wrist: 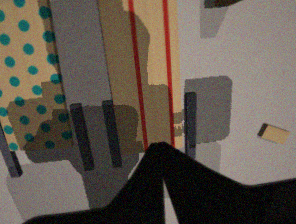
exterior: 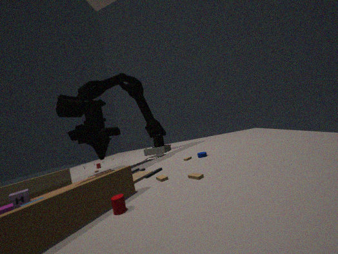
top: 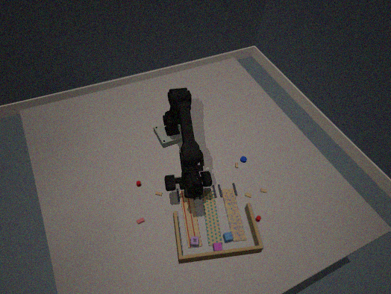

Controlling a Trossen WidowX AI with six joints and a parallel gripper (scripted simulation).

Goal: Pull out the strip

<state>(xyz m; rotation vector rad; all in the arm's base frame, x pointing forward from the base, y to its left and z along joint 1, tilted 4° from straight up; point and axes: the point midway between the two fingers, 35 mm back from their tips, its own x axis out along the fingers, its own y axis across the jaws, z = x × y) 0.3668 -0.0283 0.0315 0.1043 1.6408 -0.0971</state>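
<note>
My gripper tip is now 90 mm short of the strip, 10 mm to the left of it and 50 mm above it. Also, from my gripper tip: pink block (60 mm ahead, 210 mm to the right, 50 mm below); then blue disc (120 mm behind, 330 mm to the left, 50 mm below).
</note>
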